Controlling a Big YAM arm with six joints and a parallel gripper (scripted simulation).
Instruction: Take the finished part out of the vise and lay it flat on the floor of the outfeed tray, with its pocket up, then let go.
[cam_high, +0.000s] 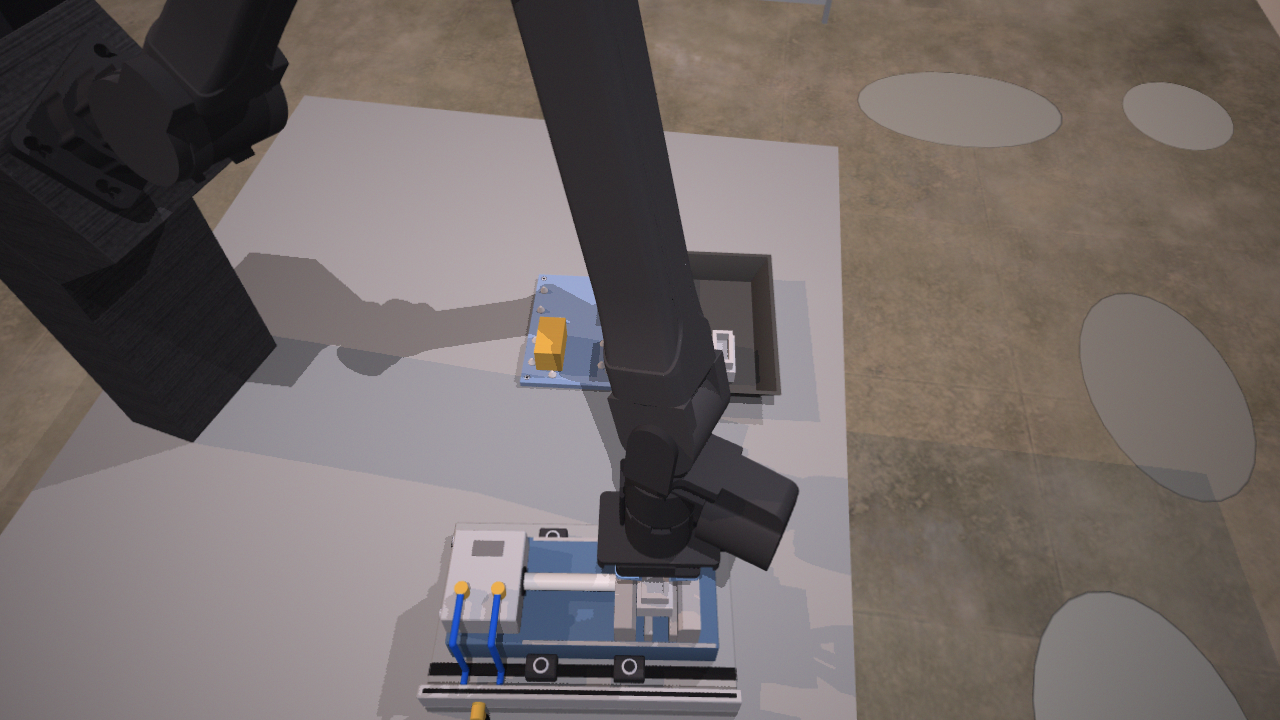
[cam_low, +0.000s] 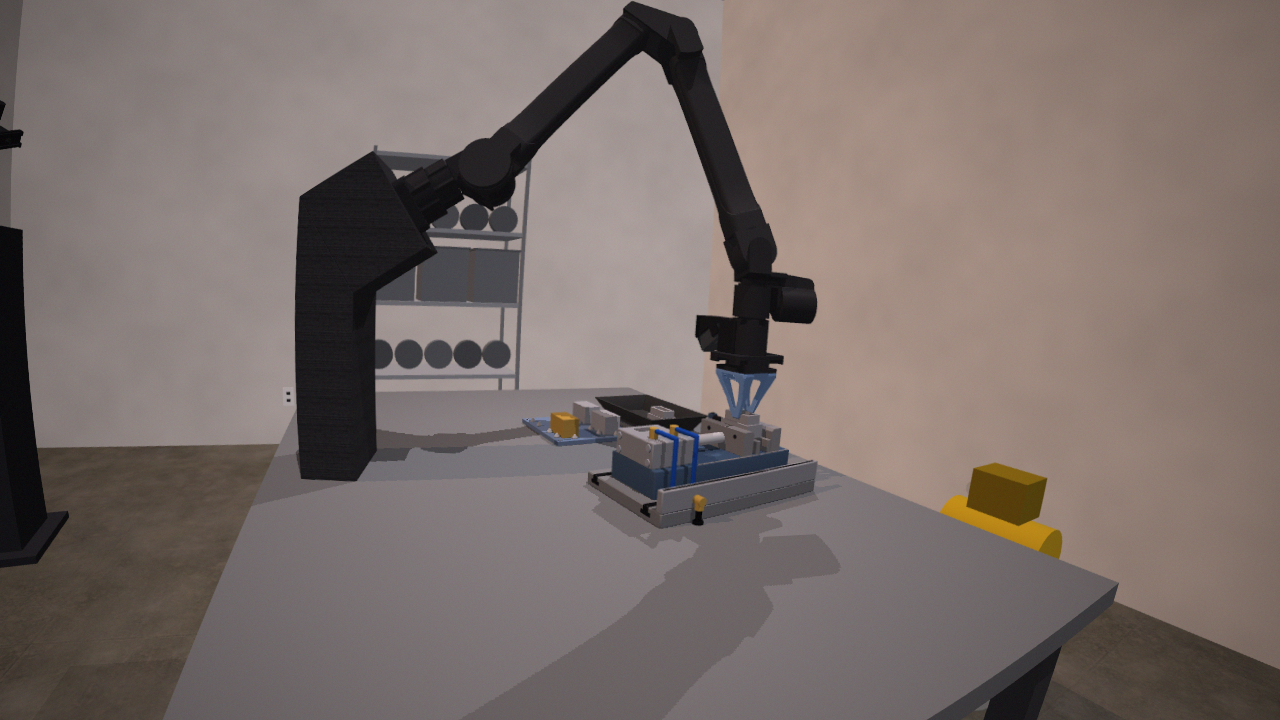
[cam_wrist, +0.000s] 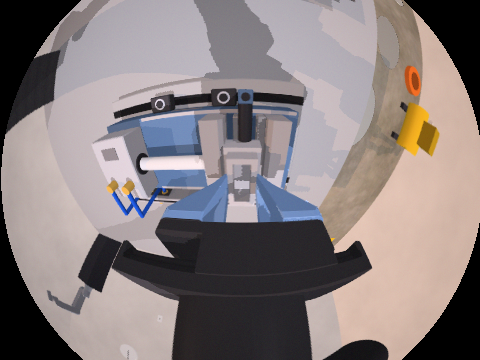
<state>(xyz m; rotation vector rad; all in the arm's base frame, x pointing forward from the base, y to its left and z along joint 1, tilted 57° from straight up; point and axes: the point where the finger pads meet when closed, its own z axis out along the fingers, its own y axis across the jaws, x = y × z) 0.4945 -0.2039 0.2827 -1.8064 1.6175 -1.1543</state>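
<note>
Right now the blue vise is 7 cm behind my hand, 1 cm to the left of it and 8 cm below it. From my hand the other things lie so: rail (7 cm behind, 9 cm to the right, 8 cm below); orange block (11 cm behind, 35 cm to the left, 9 cm below); actuator box (16 cm behind, 1 cm to the left, 4 cm below).
</note>
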